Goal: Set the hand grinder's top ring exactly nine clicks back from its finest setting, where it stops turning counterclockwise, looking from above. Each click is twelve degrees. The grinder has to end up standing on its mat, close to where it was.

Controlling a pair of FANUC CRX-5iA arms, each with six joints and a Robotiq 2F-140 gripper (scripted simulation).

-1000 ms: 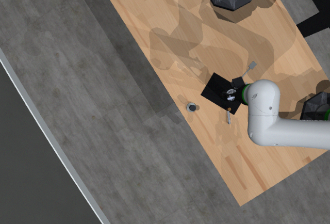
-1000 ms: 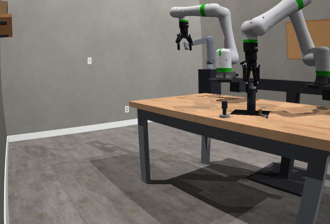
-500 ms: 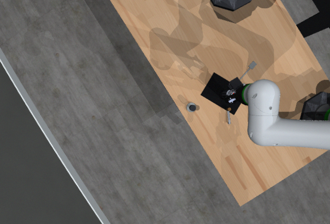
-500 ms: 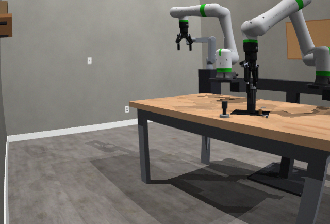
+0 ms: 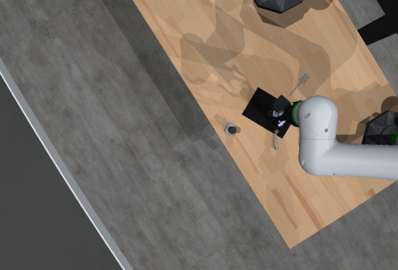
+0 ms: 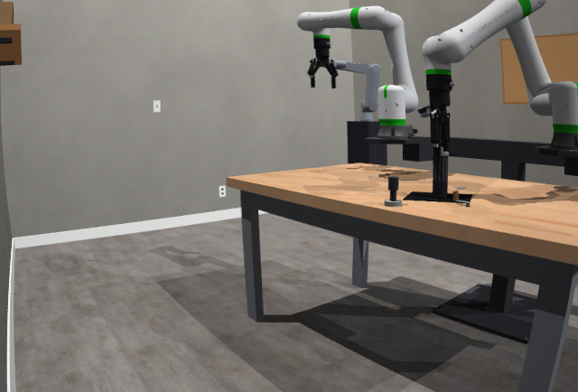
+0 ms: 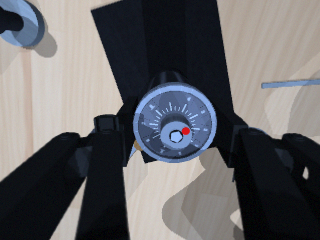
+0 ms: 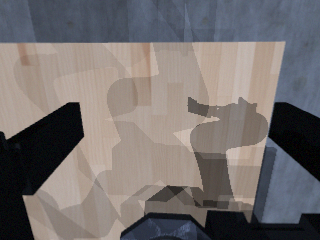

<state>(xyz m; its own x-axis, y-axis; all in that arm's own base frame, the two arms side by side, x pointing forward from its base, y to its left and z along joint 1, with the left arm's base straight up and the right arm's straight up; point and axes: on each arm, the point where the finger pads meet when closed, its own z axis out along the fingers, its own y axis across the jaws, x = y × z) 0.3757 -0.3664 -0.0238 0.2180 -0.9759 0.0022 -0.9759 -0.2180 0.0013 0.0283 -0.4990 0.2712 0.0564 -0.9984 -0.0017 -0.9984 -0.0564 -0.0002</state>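
Now: left hand right at the top ring. The rest, counted from my left hand: crank handle: 14 cm below, 12 cm to the left, 5 cm ahead; then thin flat-ended tool: 22 cm behind, 16 cm below, 3 cm to the right; then black mat: 15 cm below, 1 cm to the right, 1 cm behind.
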